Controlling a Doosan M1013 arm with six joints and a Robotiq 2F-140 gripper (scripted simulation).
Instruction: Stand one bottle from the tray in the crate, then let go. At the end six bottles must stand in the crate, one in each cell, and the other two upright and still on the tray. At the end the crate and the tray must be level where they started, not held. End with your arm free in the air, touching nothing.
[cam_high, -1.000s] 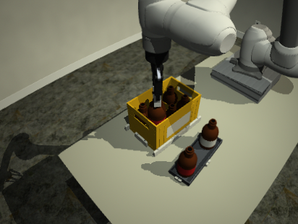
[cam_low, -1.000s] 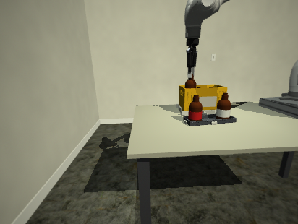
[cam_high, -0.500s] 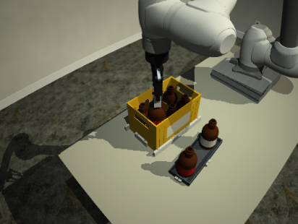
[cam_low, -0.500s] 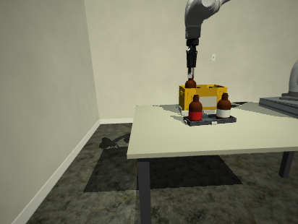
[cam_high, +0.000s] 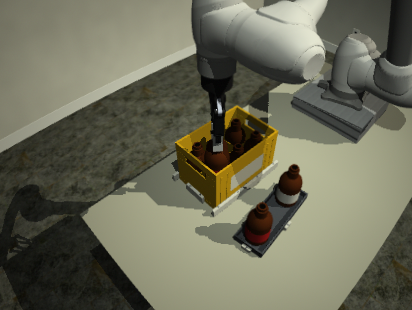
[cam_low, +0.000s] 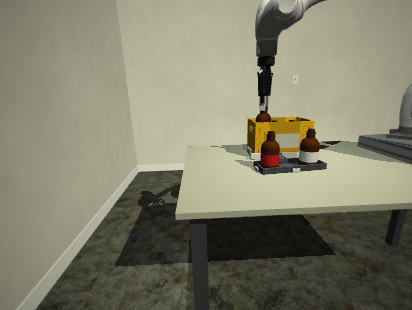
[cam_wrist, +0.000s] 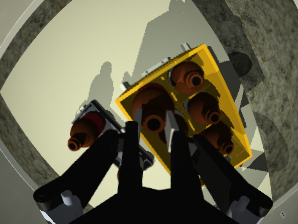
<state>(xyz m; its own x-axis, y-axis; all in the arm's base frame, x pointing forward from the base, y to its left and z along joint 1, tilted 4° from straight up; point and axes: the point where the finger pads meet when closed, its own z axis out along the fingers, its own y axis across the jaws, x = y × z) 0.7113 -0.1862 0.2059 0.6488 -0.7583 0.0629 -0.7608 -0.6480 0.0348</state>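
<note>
My hand is 18 cm above the yellow crate, 10 cm past it and 2 cm to the left of it. The rest, counted from my hand: tray 25 cm below, 20 cm to the left, 2 cm behind.
</note>
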